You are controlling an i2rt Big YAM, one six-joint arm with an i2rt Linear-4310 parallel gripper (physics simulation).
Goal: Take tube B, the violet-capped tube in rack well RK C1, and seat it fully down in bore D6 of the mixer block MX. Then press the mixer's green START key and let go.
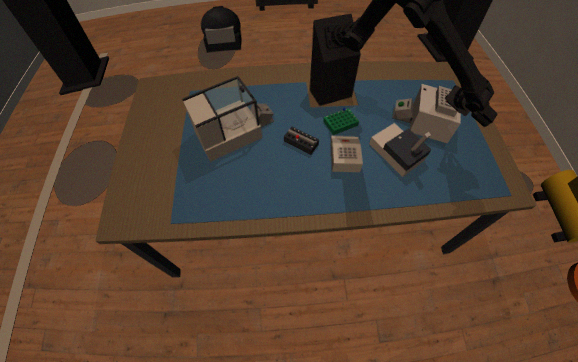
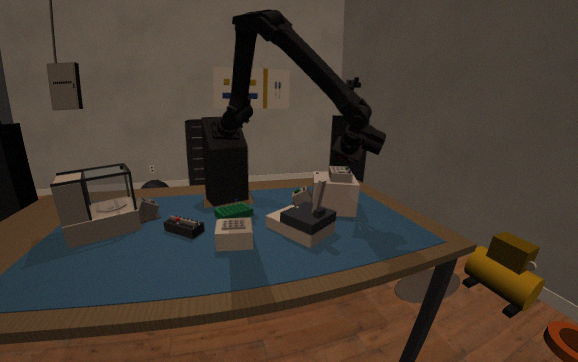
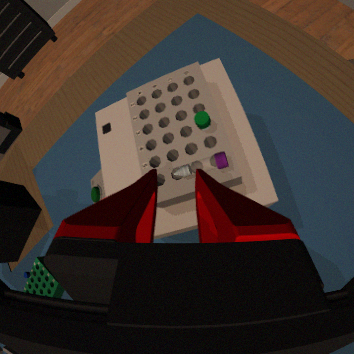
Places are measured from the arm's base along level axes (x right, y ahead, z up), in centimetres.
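Pixels of known places: gripper, fingertip midpoint: [image 1: 453, 99] [image 2: 343, 161] [image 3: 175, 177]; arm's base at its link origin: [image 1: 338, 36] [image 2: 225, 131].
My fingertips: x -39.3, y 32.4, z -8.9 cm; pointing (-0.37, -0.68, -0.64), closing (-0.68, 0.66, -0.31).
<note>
For each thing: its middle in the pictures, then the offset to it from my fingertips. "pt": a spot on its surface instead.
- beige mixer block MX at the middle of its body: [image 3: 151, 168] [image 2: 323, 188] [image 1: 427, 107] dy -8.7, dx +2.7, dz -13.6 cm
- violet-capped tube B at the middle of its body: [image 3: 199, 166] dy -0.9, dx -1.6, dz -4.5 cm
- green-capped tube at the middle of its body: [image 3: 206, 128] dy -3.5, dx -4.8, dz -6.0 cm
- clear tube at a spot on its surface: [image 3: 182, 172] pt dy -1.5, dx -0.3, dz -4.1 cm
- green START key at the middle of its body: [image 3: 93, 193] [image 2: 296, 190] [image 1: 401, 103] dy -14.4, dx +12.7, dz -15.2 cm
- green rack RK at the middle of its body: [image 3: 42, 289] [image 2: 233, 212] [image 1: 341, 121] dy -12.7, dx +40.5, dz -20.6 cm
- blue-capped tube at the middle of its body: [image 1: 343, 112] dy -16.2, dx +38.5, dz -19.0 cm
- lever device at a spot on its surface: [image 1: 400, 147] pt dy +9.5, dx +23.3, dz -14.1 cm
- keypad box at the middle of its body: [image 2: 234, 229] [image 1: 345, 151] dy +4.7, dx +43.8, dz -18.6 cm
- black strip with a red button, body centre: [image 2: 183, 225] [image 1: 301, 139] dy -5.1, dx +59.8, dz -19.7 cm
- glass-walled enclosure at the middle of its body: [image 1: 233, 113] [image 2: 110, 197] dy -17.0, dx +85.3, dz -10.9 cm
The beige mixer block MX [image 1: 433, 118] [image 2: 338, 195] [image 3: 116, 151] stands at the right end of the blue mat. The violet-capped tube B [image 3: 221, 159] sits in a bore at the right end of a near row of the block's plate. A green-capped tube [image 3: 202, 119] and a clear tube [image 3: 182, 172] stand in other bores. The green START key [image 1: 401, 104] [image 2: 297, 190] [image 3: 95, 194] is on a small grey box beside the block. My gripper [image 3: 175, 177] [image 2: 348, 160] hovers above the block's near rows, fingers narrow and empty. The green rack RK [image 1: 341, 121] [image 2: 233, 210] [image 3: 41, 281] holds a blue-capped tube [image 1: 343, 109].
A lever device [image 1: 400, 147] lies just left of the mixer. A keypad box [image 1: 346, 154], a black strip with a red button [image 1: 300, 140] and a glass-walled enclosure [image 1: 223, 116] stand further left. The arm's black pedestal [image 1: 332, 61] is at the back.
</note>
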